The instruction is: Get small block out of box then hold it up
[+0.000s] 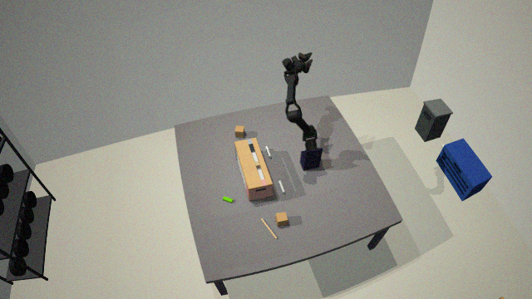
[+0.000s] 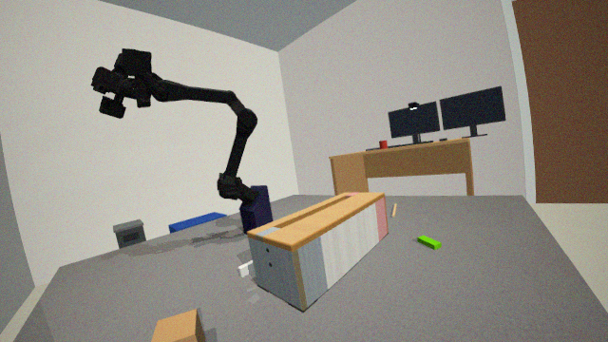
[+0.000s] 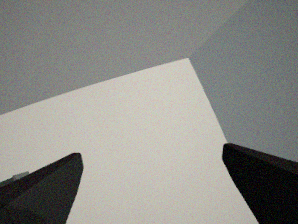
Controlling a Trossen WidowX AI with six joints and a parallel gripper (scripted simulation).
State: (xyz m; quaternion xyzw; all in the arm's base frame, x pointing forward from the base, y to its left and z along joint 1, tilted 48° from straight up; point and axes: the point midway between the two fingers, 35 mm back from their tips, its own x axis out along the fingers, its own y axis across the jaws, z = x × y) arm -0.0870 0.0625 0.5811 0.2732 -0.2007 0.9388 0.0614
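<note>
Right now the small tan block is 46 cm ahead of my gripper tip, 40 cm to the left of it and 51 cm below it. From my gripper tip the other things lie so: long box: 45 cm ahead, 40 cm to the left, 54 cm below; then wooden stick: 48 cm ahead, 82 cm to the left, 59 cm below.
</note>
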